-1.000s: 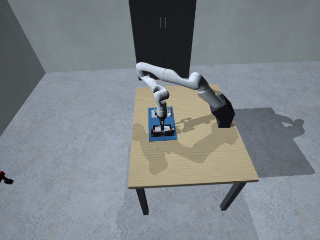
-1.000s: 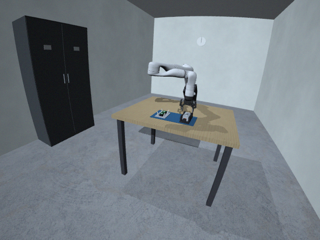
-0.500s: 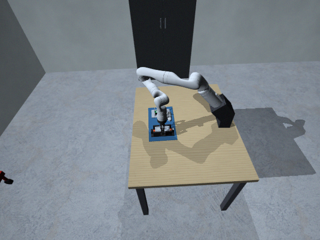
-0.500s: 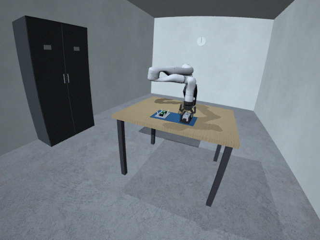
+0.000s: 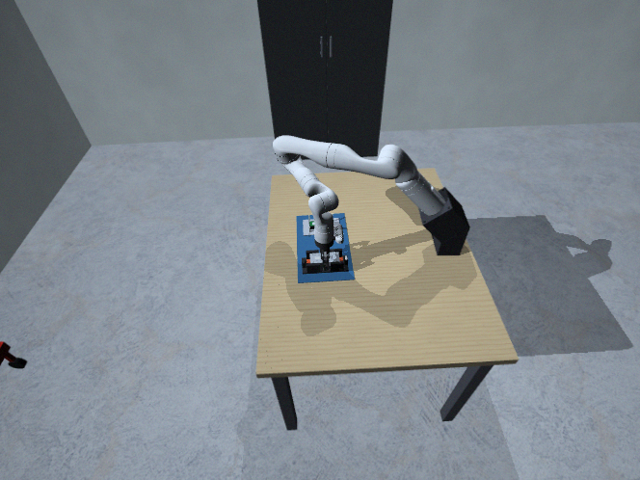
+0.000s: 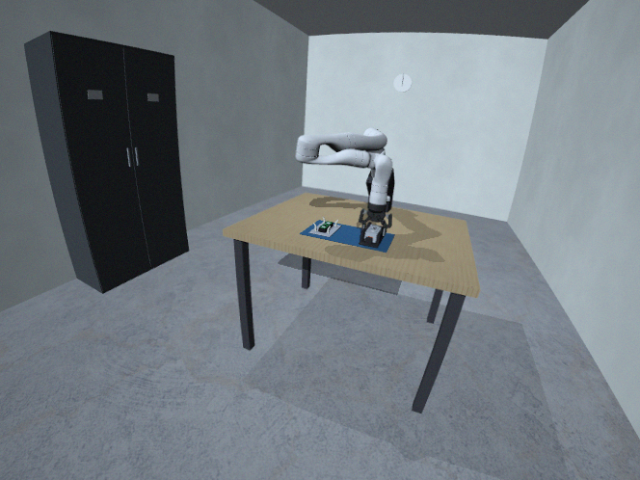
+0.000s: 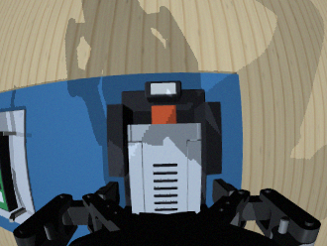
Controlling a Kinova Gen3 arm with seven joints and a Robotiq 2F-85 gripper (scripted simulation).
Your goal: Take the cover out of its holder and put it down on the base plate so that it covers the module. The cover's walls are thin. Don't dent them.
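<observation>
Right now the light grey cover is right at my hand.
</observation>
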